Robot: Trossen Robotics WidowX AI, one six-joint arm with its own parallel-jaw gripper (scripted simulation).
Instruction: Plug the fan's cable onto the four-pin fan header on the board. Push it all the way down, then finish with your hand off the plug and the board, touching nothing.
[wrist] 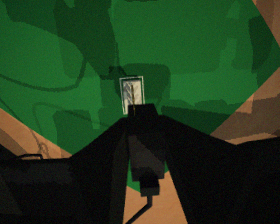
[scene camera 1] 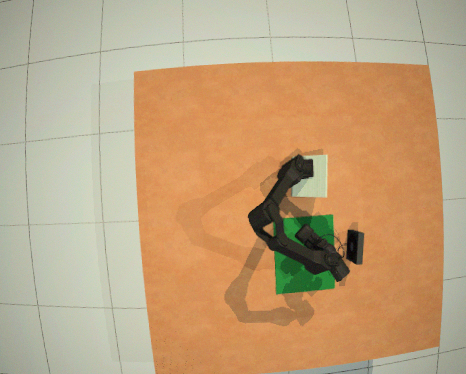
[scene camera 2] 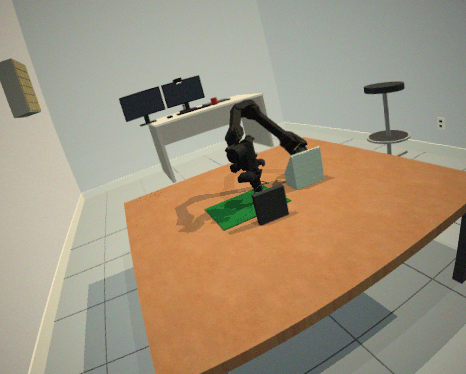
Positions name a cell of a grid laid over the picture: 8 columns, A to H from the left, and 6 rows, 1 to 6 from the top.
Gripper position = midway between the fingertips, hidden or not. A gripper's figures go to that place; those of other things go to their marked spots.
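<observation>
My gripper (wrist: E4), 100 mm from the lens. Dark fan plug (wrist: E4), 70 mm from the lens.
</observation>
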